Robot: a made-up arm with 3 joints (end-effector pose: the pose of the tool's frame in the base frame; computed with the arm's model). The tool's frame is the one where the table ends. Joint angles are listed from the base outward.
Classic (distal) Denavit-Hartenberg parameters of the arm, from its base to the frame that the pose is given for. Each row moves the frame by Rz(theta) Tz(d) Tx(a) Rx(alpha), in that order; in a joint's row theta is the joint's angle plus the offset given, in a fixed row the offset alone. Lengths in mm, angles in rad.
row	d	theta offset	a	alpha
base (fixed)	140	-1.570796	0	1.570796
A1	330	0	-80	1.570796
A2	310	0	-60	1.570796
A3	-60	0	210	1.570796
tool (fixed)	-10	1.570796	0	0
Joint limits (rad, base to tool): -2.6..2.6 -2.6..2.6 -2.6..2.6
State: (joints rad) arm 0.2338 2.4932 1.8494
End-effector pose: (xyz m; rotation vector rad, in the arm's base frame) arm -0.2053 -0.1036 -0.3587 0.6367 -2.2629 -1.3234
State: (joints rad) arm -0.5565 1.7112 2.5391
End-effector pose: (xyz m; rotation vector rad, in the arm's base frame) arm -0.0853 0.3123 -0.1613 2.0401 -1.9657 -1.2865
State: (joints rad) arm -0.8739 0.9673 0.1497
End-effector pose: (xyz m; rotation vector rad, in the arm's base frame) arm -0.4844 0.2991 -0.0498 0.9398 0.3570 -0.9425
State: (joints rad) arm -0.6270 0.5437 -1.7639
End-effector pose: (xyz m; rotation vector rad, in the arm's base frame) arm -0.3345 0.2125 0.1680 -1.1075 0.5336 -0.2102
